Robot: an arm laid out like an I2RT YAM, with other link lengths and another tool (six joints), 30 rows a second.
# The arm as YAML. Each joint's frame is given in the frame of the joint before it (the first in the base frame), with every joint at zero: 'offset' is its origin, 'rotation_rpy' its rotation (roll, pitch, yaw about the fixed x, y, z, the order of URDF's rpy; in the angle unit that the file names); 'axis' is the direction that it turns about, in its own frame. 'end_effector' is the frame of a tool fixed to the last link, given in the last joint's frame.
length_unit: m
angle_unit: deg
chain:
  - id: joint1
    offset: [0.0, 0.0, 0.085]
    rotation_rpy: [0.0, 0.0, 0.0]
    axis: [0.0, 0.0, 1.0]
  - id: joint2
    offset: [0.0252, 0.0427, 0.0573]
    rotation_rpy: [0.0, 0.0, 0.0]
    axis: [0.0, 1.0, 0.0]
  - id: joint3
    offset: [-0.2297, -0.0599, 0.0]
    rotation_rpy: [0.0, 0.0, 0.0]
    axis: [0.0, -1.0, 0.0]
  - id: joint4
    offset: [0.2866, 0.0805, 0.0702]
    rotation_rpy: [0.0, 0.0, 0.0]
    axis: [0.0, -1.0, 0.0]
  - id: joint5
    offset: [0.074, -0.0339, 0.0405]
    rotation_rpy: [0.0, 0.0, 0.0]
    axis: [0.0, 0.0, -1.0]
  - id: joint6
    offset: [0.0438, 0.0, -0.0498]
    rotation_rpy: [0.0, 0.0, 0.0]
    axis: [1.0, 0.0, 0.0]
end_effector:
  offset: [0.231, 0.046, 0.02]
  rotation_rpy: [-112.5, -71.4, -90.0]
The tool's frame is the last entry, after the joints.
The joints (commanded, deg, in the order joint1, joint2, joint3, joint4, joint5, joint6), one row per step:
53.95, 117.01, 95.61, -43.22, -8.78, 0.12
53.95, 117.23, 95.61, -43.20, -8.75, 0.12
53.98, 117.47, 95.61, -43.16, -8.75, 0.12
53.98, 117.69, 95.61, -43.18, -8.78, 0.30
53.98, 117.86, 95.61, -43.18, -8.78, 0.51
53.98, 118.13, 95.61, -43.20, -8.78, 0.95
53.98, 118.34, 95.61, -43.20, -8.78, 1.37
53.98, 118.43, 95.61, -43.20, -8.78, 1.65
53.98, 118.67, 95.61, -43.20, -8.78, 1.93
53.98, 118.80, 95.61, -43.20, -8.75, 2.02
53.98, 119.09, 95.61, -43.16, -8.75, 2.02
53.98, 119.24, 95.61, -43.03, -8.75, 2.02
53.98, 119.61, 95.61, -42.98, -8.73, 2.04
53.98, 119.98, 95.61, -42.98, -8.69, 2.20
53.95, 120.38, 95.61, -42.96, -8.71, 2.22
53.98, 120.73, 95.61, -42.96, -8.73, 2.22
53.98, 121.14, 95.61, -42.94, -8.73, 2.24
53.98, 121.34, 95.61, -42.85, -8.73, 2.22
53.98, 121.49, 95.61, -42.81, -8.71, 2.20
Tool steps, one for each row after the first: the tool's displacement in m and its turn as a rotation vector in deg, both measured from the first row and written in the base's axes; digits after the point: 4 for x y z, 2 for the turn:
-0.0001, -0.0004, -0.0021, -0.18, 0.10, -0.01
-0.0006, -0.0006, -0.0043, -0.34, 0.21, 0.02
-0.0010, -0.0010, -0.0064, -0.50, 0.45, -0.13
-0.0011, -0.0012, -0.0080, -0.61, 0.64, -0.32
-0.0012, -0.0017, -0.0105, -0.79, 1.00, -0.71
-0.0012, -0.0020, -0.0124, -0.91, 1.30, -1.09
-0.0012, -0.0020, -0.0132, -0.95, 1.47, -1.34
-0.0013, -0.0024, -0.0154, -1.11, 1.73, -1.60
-0.0014, -0.0027, -0.0166, -1.22, 1.82, -1.69
-0.0017, -0.0032, -0.0193, -1.43, 1.96, -1.69
-0.0015, -0.0030, -0.0204, -1.44, 1.97, -1.69
-0.0019, -0.0036, -0.0239, -1.71, 2.15, -1.72
-0.0022, -0.0045, -0.0274, -2.02, 2.40, -1.88
-0.0026, -0.0054, -0.0311, -2.32, 2.64, -1.93
-0.0036, -0.0061, -0.0344, -2.59, 2.86, -1.89
-0.0042, -0.0070, -0.0383, -2.91, 3.09, -1.91
-0.0043, -0.0071, -0.0400, -3.00, 3.15, -1.90
-0.0044, -0.0073, -0.0413, -3.11, 3.19, -1.89

